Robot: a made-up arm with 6 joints.
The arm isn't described. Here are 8 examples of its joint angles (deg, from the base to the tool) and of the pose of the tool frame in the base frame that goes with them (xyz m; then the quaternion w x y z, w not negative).
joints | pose
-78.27 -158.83 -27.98 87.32 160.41 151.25 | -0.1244 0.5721 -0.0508 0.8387 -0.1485 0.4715 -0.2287
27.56 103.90 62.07 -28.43 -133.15 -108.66 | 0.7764 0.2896 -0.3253 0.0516 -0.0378 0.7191 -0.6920
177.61 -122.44 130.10 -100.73 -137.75 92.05 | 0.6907 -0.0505 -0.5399 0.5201 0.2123 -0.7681 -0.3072
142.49 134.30 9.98 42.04 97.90 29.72 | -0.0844 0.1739 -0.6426 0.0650 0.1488 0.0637 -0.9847
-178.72 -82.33 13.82 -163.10 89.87 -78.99 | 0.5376 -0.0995 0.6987 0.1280 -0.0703 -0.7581 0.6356
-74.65 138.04 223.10 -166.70 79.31 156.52 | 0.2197 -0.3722 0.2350 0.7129 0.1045 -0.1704 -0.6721
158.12 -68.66 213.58 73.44 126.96 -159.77 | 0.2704 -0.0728 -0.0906 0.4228 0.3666 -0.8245 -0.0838
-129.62 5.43 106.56 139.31 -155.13 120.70 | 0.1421 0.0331 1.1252 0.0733 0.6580 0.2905 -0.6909
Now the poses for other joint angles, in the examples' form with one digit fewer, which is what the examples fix.
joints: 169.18 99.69 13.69 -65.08 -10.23 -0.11
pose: -0.426 0.131 -0.410 0.382 -0.584 0.482 0.529
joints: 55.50 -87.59 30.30 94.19 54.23 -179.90
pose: -0.486 -0.692 0.541 0.235 0.221 -0.321 0.891
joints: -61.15 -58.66 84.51 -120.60 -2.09 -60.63
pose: -0.317 0.698 0.791 0.494 0.272 -0.143 0.813
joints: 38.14 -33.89 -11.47 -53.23 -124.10 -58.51
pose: 0.185 0.056 0.684 0.394 0.101 0.897 0.174
